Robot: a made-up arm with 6 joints.
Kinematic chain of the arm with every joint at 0, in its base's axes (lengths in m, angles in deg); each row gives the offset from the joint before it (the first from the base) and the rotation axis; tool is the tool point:
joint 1: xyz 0 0 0.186 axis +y
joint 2: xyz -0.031 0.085 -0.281 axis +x
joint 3: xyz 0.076 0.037 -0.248 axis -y
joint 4: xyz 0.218 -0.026 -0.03 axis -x
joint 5: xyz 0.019 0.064 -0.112 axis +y
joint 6: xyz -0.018 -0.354 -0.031 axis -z
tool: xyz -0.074 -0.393 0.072
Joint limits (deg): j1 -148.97..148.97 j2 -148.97..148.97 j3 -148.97..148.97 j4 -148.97..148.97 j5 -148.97..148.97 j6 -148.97..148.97
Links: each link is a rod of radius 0.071 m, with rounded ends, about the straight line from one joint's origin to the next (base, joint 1, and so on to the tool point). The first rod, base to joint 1, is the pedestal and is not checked.
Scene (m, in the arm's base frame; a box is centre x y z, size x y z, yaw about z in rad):
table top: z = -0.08
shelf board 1: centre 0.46 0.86 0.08 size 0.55 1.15 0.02 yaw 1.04
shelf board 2: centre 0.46 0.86 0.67 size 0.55 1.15 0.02 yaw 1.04
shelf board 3: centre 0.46 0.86 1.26 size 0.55 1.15 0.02 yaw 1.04
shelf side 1: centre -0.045 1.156 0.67 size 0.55 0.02 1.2 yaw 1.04
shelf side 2: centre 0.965 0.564 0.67 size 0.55 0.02 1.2 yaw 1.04
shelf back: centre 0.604 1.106 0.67 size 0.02 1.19 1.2 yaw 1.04
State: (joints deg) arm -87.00 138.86 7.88 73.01 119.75 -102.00
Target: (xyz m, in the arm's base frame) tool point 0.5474 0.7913 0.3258
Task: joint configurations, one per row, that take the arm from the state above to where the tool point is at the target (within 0.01 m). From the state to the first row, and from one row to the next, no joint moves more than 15 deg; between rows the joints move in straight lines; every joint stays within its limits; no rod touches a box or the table.
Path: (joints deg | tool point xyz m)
1: -84.77 133.55 2.76 61.06 113.22 -97.49 | 0.5404 0.6371 0.3059
2: -82.54 128.24 -2.35 49.12 106.69 -92.98 | 0.5478 0.7145 0.3249
3: -80.31 122.93 -7.47 37.17 100.15 -88.47 | 0.5473 0.7913 0.3259

